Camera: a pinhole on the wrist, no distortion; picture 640 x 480 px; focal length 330.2 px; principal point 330.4 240.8 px. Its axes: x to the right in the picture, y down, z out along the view. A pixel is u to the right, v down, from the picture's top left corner.
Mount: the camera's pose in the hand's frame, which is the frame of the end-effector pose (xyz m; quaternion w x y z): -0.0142 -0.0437 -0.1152 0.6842 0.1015 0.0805 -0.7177
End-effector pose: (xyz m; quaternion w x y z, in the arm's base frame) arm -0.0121 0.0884 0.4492 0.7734 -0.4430 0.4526 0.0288
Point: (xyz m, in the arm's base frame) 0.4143 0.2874 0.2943
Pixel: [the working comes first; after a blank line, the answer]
In the camera's frame: -0.2184 0.3143 0.4661

175.7 463.4
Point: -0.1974 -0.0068 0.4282
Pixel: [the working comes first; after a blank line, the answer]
In the camera's frame: -0.0567 -0.0517 -0.0983

behind the camera
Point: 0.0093 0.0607 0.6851
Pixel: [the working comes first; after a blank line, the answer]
In the camera's frame: 0.0991 -0.1236 0.1913

501.5 27.4
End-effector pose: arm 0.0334 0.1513 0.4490 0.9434 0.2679 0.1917 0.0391
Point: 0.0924 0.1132 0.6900
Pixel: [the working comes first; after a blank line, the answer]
In the camera's frame: -0.2210 -0.0191 0.2991

86.4 219.7
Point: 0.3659 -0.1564 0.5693
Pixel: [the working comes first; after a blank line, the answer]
In the camera's frame: 0.0072 0.2444 0.5005

335.1 402.1
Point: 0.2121 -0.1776 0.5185
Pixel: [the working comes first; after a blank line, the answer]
In the camera's frame: 0.0826 0.1166 0.4322

393.5 329.9
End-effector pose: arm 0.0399 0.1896 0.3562 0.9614 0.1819 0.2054 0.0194
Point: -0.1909 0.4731 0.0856
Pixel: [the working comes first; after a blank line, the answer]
In the camera's frame: -0.1154 -0.0775 -0.3436

behind the camera
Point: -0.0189 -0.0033 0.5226
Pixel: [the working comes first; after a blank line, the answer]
In the camera's frame: 0.0052 -0.1146 0.3134

335.9 120.1
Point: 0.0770 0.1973 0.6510
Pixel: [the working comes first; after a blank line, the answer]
In the camera's frame: -0.2462 -0.0644 0.3274

82.1 175.8
